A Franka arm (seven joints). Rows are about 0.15 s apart.
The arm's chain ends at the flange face. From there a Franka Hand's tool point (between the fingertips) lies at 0.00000 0.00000 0.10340 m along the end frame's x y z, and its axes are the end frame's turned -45 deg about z.
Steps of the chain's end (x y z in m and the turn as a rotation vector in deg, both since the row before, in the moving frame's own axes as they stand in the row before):
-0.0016, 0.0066, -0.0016, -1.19, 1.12, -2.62
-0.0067, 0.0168, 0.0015, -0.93, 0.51, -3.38
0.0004, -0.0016, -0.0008, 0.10, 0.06, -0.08
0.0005, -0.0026, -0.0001, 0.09, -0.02, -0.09
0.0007, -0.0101, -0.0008, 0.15, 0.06, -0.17
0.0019, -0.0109, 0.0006, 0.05, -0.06, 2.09
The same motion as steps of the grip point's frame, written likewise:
-0.0058, 0.0065, -0.0016, -1.63, -0.05, -2.62
-0.0171, 0.0090, 0.0015, -1.02, -0.30, -3.38
0.0016, -0.0009, -0.0008, 0.03, 0.11, -0.08
0.0023, -0.0016, -0.0001, 0.08, 0.05, -0.09
0.0079, -0.0068, -0.0008, 0.06, 0.15, -0.17
0.0090, -0.0065, 0.0006, 0.08, -0.01, 2.09

